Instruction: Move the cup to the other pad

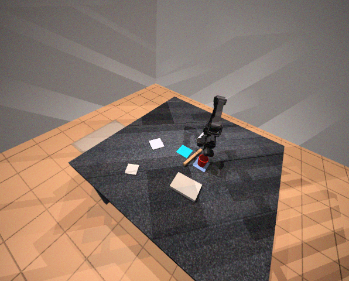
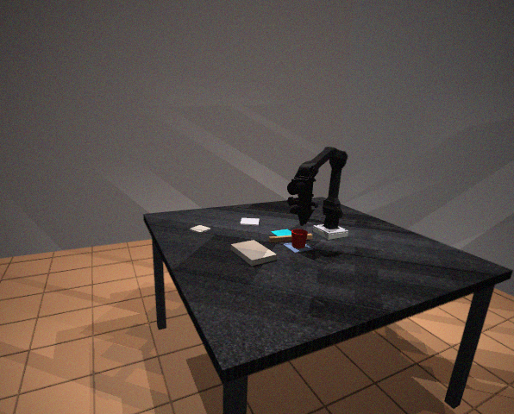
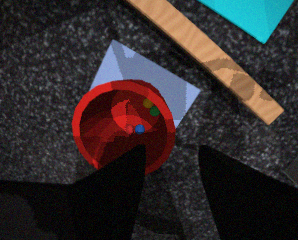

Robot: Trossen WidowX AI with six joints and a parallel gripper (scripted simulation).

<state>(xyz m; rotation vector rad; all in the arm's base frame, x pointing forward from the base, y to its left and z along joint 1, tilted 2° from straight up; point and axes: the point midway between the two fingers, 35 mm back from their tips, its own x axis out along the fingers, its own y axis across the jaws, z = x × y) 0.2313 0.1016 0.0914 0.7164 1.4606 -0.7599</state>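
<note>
My gripper tip is 3 cm short of the red cup, 2 cm to the right of it and 6 cm above it. From my gripper tip the other things lie so: cyan pad: 2 cm ahead, 15 cm to the right, 11 cm below; then pale blue pad: 3 cm ahead, 2 cm to the left, 11 cm below; then wooden bar: 2 cm ahead, 6 cm to the right, 10 cm below.
</note>
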